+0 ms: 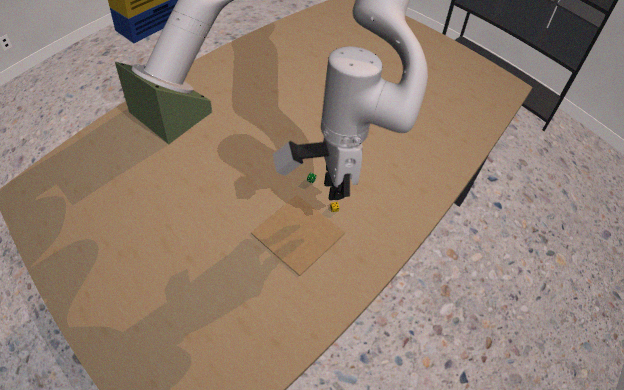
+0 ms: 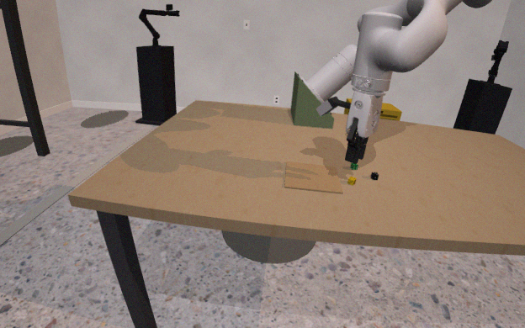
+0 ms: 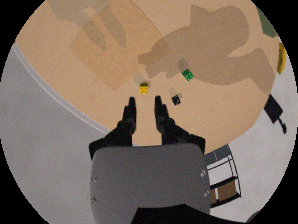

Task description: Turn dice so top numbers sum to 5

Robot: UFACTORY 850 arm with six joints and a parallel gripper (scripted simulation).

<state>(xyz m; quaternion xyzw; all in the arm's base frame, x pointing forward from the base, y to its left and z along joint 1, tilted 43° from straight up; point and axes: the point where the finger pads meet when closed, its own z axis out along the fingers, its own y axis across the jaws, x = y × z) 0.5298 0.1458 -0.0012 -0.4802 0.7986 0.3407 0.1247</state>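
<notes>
Right now the yellow die is 1 cm to the left of my hand and 8 cm below it. Round my hand: green die 9 cm behind, 2 cm to the left, 8 cm below; tan mat 10 cm to the right, 8 cm below; black die 4 cm behind, 8 cm to the left, 8 cm below.
</notes>
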